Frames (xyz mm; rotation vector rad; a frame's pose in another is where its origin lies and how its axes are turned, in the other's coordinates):
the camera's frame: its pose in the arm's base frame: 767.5 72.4 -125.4 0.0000 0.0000 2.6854
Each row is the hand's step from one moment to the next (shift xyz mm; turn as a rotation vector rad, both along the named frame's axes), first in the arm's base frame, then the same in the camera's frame.
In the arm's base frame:
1: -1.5 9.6 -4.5 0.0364 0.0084 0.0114
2: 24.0 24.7 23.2 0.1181 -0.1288 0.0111
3: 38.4 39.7 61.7 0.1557 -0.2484 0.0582
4: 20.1 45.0 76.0 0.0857 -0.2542 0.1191
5: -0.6 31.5 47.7 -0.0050 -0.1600 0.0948
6: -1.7 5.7 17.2 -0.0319 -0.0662 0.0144
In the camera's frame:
1: 5.6 -8.0 -4.5 -0.0290 -0.0236 0.0114
2: -10.7 -32.7 23.2 -0.1628 0.0636 0.0111
3: -17.0 -52.6 61.7 -0.2492 0.1544 0.0582
4: 1.8 -49.3 76.0 -0.1889 0.1905 0.1191
5: 14.4 -28.0 47.7 -0.0660 0.1458 0.0948
6: 4.0 -4.4 17.2 -0.0005 0.0735 0.0144

